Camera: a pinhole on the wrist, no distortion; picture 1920 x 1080 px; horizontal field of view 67.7 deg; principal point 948.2 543.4 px. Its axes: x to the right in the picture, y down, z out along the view. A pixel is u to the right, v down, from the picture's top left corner.
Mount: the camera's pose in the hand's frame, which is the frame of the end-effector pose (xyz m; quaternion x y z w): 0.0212 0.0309 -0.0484 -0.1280 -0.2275 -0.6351 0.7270
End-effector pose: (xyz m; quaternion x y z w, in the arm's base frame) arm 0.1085 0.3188 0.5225 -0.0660 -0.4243 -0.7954 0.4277
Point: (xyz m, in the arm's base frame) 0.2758 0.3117 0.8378
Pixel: 246 978
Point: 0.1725 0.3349 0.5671
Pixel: outside the picture
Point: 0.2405 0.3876 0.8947
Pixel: 615 923
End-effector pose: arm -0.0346 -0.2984 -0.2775 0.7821 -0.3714 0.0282 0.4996
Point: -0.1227 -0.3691 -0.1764
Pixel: 285 806
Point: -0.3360 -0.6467 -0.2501
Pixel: 896 687
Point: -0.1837 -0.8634 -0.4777
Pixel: 1713 979
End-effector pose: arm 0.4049 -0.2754 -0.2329 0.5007 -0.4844 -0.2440 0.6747
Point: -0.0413 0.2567 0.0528
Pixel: outside the picture
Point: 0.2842 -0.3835 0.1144
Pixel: outside the picture
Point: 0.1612 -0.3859 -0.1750
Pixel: 1656 684
